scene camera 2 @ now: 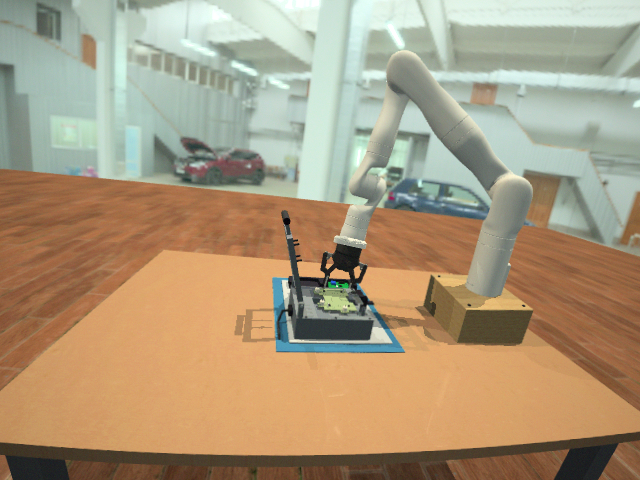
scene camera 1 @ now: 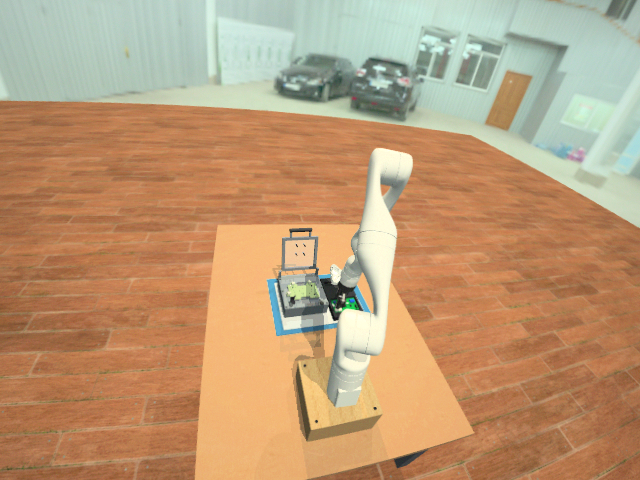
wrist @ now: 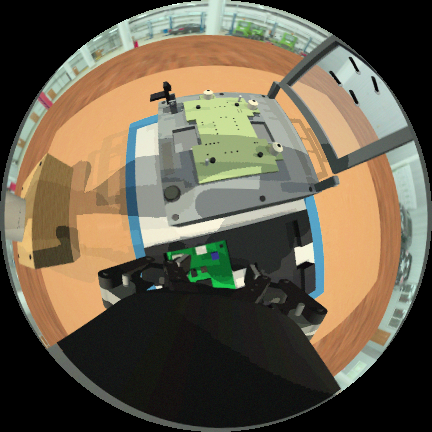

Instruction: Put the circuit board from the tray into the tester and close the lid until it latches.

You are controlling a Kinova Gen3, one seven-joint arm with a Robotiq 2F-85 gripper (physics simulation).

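Places are measured from the arm's base along level axes (x ahead, y left, z up), in metres.
Pixels of known places: gripper, fingertip midpoint: (scene camera 1: 337, 301) (wrist: 217, 267); arm's base at its link origin: (scene camera 2: 481, 289) (scene camera 1: 342, 390).
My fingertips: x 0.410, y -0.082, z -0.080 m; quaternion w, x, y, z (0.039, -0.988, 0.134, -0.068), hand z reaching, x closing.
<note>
For each thing: its middle in the pictures, then the offset to it from my fingertips. Level surfaces: height alone.
- green circuit board at the middle of its body: (wrist: 205, 289) (scene camera 2: 340, 288) (scene camera 1: 344, 304) dx -0.017, dy -0.028, dz -0.005 m
- pale green plate at the middle of its body: (wrist: 229, 124) (scene camera 2: 333, 300) (scene camera 1: 301, 290) dx +0.027, dy +0.154, dz +0.039 m
- blue-edged mat at its surface level: dz -0.026 m
- orange table at its surface level: dz -0.028 m
- black latch lever at the middle of its body: (wrist: 160, 93) dx -0.049, dy +0.198, dz +0.064 m
The green circuit board (wrist: 203, 264) (scene camera 1: 352, 304) (scene camera 2: 333, 283) lies in the black tray (wrist: 270, 241) (scene camera 1: 332, 306), beside the grey tester (wrist: 225, 201) (scene camera 1: 298, 308) (scene camera 2: 330, 326). The tester's bed carries a pale green plate (wrist: 229, 141) (scene camera 2: 334, 298). Its framed lid (wrist: 374, 151) (scene camera 1: 283, 255) (scene camera 2: 294, 258) stands open and upright. My gripper (wrist: 217, 267) (scene camera 2: 344, 278) (scene camera 1: 341, 298) is open and low over the tray. Its fingers stand on either side of the board without clamping it. The near part of the board is hidden by the gripper body.
Tester and tray sit on a blue-edged mat (scene camera 1: 305, 329) (scene camera 2: 335, 347) (wrist: 130, 160) on the orange table (scene camera 1: 248, 387) (scene camera 2: 154, 361). The arm's wooden base block (scene camera 1: 335, 413) (scene camera 2: 475, 314) (wrist: 48, 209) stands close by. A black latch lever (wrist: 165, 95) sticks up at the tester's far corner.
</note>
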